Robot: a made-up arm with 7 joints.
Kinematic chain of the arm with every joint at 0, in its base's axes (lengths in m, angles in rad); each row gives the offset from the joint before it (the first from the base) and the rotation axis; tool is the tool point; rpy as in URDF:
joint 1: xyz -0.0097 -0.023 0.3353 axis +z
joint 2: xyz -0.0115 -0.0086 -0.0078 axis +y
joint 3: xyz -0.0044 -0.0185 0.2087 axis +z
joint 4: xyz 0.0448 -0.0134 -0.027 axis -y
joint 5: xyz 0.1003 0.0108 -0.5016 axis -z
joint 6: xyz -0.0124 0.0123 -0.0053 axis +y
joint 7: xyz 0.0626 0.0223 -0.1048 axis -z
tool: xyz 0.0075 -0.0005 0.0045 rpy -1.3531 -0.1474 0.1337
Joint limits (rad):
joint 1: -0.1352..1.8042
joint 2: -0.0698..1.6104
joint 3: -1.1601..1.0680
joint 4: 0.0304..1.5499
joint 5: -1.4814..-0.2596
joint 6: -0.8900..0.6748
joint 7: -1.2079..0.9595
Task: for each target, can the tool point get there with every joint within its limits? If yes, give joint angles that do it. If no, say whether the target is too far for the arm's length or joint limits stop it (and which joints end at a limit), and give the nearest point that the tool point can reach.
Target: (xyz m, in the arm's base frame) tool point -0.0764 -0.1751 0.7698
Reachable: no: joint limits stop it (at a limit: joint 2, joint 3, joint 4, joint 5, joint 6) | nearest point -0.1584 -0.3621 0.3774 | short by 0.442 m
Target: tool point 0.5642 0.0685 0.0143
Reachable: yes | joints 1.0997 0.7708 -0.8319 1.1181 -0.6429 0.0789 0.0888
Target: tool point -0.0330 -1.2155 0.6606
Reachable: no: too far | nearest point 0.1148 -0.6993 0.5825 | short by 0.543 m
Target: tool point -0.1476 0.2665 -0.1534
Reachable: yes | joints 0.4309 1.3004 0.5262 0.8382 -0.5613 -0.0802 -0.8012
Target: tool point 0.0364 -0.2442 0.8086
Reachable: no: joint limits stop it (at a limit: joint 1, joint 2, joint 4, joint 5, joint 6) | nearest point 0.1945 -0.5536 0.7169 | short by 0.359 m
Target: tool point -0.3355 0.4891 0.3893
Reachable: yes | joints 1.3464 0.2107 0.6661 1.3507 -1.2450 -0.5005 -0.5198
